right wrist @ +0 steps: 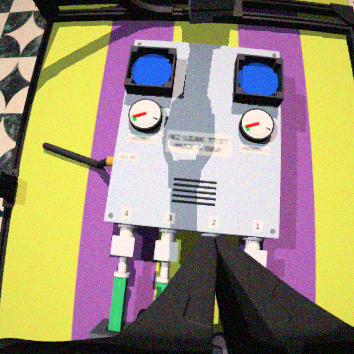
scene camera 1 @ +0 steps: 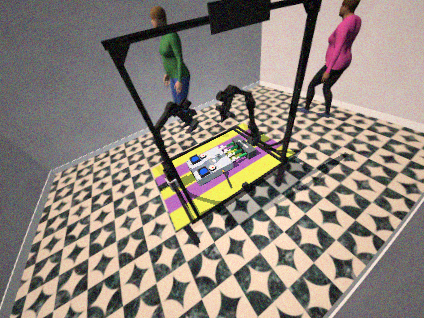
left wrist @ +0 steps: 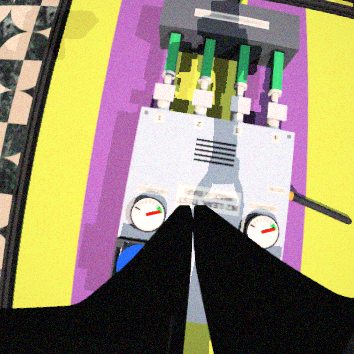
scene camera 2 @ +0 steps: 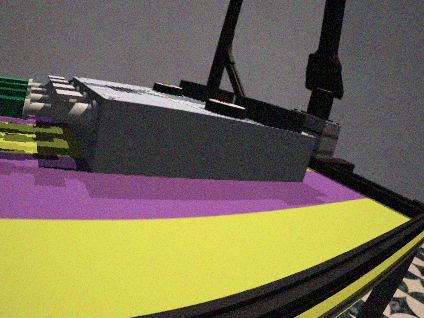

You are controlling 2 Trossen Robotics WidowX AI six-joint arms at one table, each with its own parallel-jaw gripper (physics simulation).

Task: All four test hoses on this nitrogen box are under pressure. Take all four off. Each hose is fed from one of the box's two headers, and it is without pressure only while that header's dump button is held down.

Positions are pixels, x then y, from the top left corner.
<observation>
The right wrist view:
my right gripper: 211, 246
grey nitrogen box: 190, 163
blue dump buttons: 255, 77
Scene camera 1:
grey nitrogen box: 216, 158
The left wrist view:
my left gripper: 190, 216
grey nitrogen box: 242, 171
</observation>
